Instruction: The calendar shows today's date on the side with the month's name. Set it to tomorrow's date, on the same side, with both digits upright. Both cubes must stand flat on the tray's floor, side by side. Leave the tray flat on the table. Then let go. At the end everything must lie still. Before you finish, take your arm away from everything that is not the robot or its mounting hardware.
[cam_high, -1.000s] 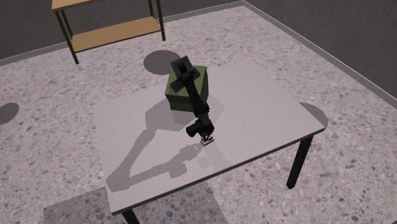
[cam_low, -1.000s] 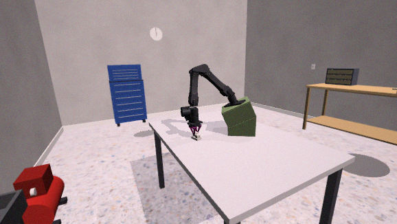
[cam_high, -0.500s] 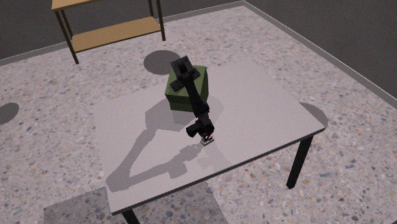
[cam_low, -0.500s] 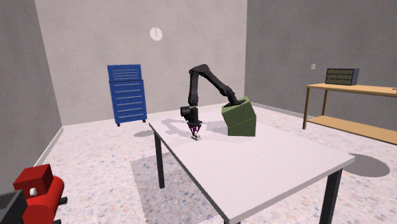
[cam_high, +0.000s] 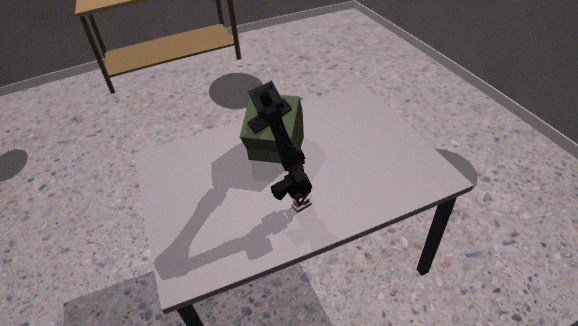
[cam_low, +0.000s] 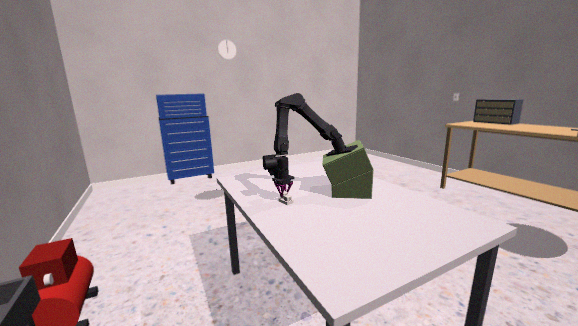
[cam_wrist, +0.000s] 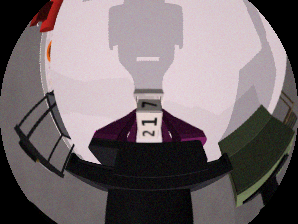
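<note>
Now: hand right at the white cube. From my hand the other things lie so: calendar tray (3 cm below, 2 cm to the left).
</note>
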